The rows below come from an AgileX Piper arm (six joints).
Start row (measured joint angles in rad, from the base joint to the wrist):
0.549 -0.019 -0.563 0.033 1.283 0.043
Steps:
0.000 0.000 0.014 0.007 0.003 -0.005
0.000 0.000 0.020 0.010 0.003 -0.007
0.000 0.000 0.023 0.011 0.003 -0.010
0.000 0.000 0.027 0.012 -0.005 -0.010
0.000 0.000 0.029 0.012 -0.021 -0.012
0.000 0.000 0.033 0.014 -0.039 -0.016
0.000 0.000 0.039 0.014 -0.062 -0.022
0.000 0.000 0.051 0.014 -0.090 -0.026
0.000 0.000 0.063 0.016 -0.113 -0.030
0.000 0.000 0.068 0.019 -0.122 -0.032
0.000 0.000 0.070 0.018 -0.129 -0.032
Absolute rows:
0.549 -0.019 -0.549 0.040 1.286 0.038
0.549 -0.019 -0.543 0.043 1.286 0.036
0.549 -0.019 -0.540 0.044 1.286 0.033
0.549 -0.019 -0.536 0.045 1.278 0.033
0.549 -0.019 -0.534 0.045 1.262 0.031
0.549 -0.019 -0.530 0.047 1.244 0.027
0.549 -0.019 -0.524 0.047 1.221 0.021
0.549 -0.019 -0.512 0.047 1.193 0.017
0.549 -0.019 -0.500 0.049 1.170 0.013
0.549 -0.019 -0.495 0.052 1.161 0.011
0.549 -0.019 -0.493 0.051 1.154 0.011

